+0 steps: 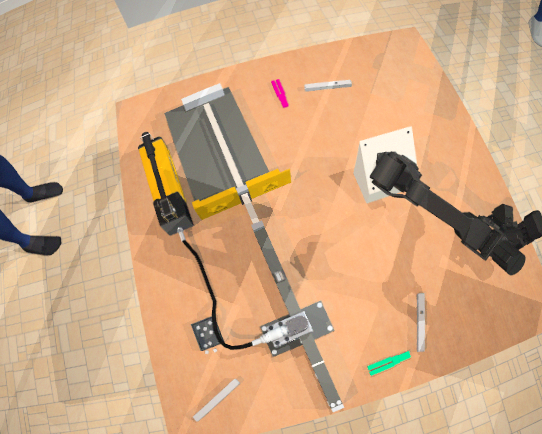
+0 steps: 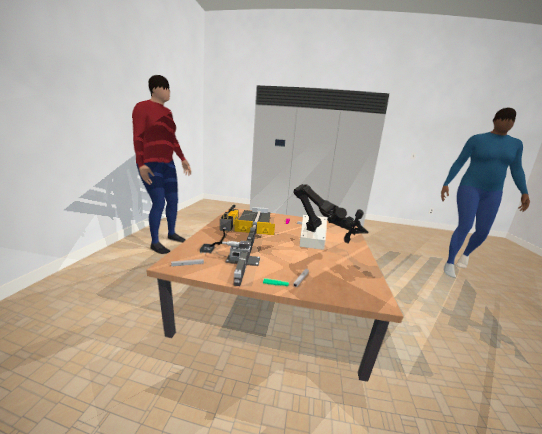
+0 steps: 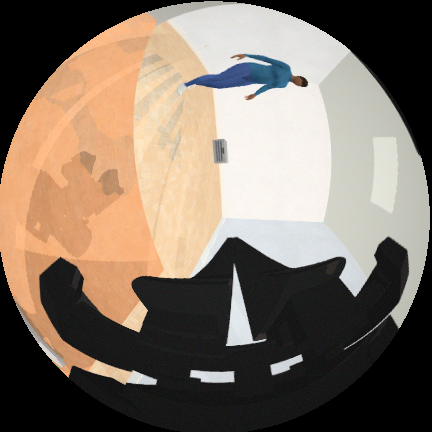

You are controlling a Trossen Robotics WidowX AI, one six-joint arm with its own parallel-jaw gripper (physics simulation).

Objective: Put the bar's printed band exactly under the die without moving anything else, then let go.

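Pixels of known places: gripper, between the fingertips: (image 2: pixel 368 232) (image 3: pixel 231 241); arm's base, origin of its link: (image 2: pixel 311 227).
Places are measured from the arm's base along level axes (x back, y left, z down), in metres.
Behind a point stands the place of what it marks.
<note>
A long pale bar (image 1: pixel 223 145) {x -0.480, y -0.198, z 0.069 m} (image 2: pixel 258 216) {x -0.484, y -0.239, z 0.073 m} lies over a dark grey plate and reaches through an opening in a yellow upright fence (image 1: pixel 271 186) {x -0.350, y -0.038, z 0.107 m} (image 2: pixel 265 229) {x -0.354, y -0.037, z 0.098 m} onto a narrow dark rail (image 1: pixel 270 252) {x -0.386, y 0.187, z 0.063 m}. A hose-fed metal press head (image 1: pixel 299 324) {x -0.341, y 0.411, z 0.019 m} stands over the rail farther along; its die is hidden or too small to make out. A thin white line (image 1: pixel 318 364) {x -0.309, y 0.527, z 0.063 m} crosses the rail beyond the head; I cannot tell whether it is the printed band. My gripper (image 2: pixel 366 231) {x 0.323, y 0.339, z -0.143 m} (image 3: pixel 231 241) {x 0.323, y 0.339, z -0.143 m} is shut and empty, its tips meeting, raised over the table's right side, far from the bar and press.
A yellow pump (image 1: pixel 168 160) {x -0.667, y -0.179, z 0.059 m} with a black hose stands left of the plate. Loose grey bars (image 1: pixel 328 85) {x -0.078, y -0.409, z 0.120 m} (image 1: pixel 421 327) {x 0.011, y 0.487, z 0.119 m} (image 1: pixel 216 400) {x -0.615, y 0.588, z 0.119 m} lie around. A pink forked piece (image 1: pixel 280 93) {x -0.258, y -0.406, z 0.125 m}, a green one (image 1: pixel 389 363) {x -0.105, y 0.572, z 0.128 m} and a small dotted plate (image 1: pixel 204 330) {x -0.624, y 0.372, z 0.137 m} also lie on the table.
</note>
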